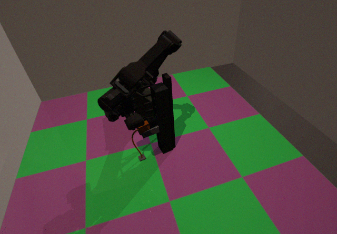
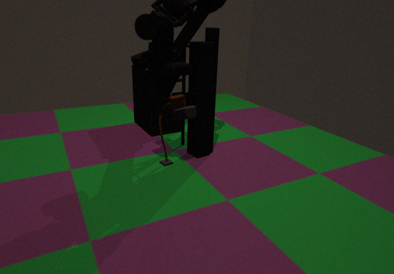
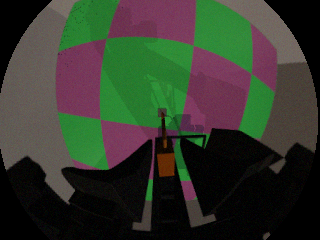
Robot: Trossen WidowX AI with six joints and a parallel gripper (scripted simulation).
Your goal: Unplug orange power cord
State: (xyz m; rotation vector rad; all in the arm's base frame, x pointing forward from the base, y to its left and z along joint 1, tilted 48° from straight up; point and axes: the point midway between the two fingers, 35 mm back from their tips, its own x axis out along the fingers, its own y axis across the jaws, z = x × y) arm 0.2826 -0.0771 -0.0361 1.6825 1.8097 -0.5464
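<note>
My gripper tip is 60 mm to the right of the orange plug, 20 mm past it and 10 mm above it.
</note>
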